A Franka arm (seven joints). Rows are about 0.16 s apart.
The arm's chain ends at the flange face. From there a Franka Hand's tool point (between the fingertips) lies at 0.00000 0.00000 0.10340 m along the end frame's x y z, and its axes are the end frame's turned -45 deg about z.
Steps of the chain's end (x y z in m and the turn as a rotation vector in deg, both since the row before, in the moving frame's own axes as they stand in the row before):
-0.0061 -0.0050 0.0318 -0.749 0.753 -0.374
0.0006 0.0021 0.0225 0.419 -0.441 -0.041
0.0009 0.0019 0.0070 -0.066 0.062 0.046
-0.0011 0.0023 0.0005 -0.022 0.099 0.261
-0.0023 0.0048 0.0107 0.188 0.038 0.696
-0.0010 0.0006 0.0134 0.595 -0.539 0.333
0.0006 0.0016 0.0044 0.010 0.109 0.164
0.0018 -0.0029 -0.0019 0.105 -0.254 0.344
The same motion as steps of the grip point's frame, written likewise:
-0.0008 -0.0059 0.0318 -1.062 0.003 -0.374
-0.0011 0.0008 0.0225 0.608 -0.016 -0.041
-0.0007 0.0021 0.0070 -0.091 -0.003 0.046
-0.0023 0.0010 0.0005 -0.086 0.054 0.261
-0.0047 0.0016 0.0107 0.106 0.160 0.696
-0.0011 -0.0017 0.0134 0.802 0.040 0.333
-0.0006 0.0017 0.0044 -0.070 0.084 0.164
0.0031 -0.0012 -0.0019 0.254 -0.105 0.344

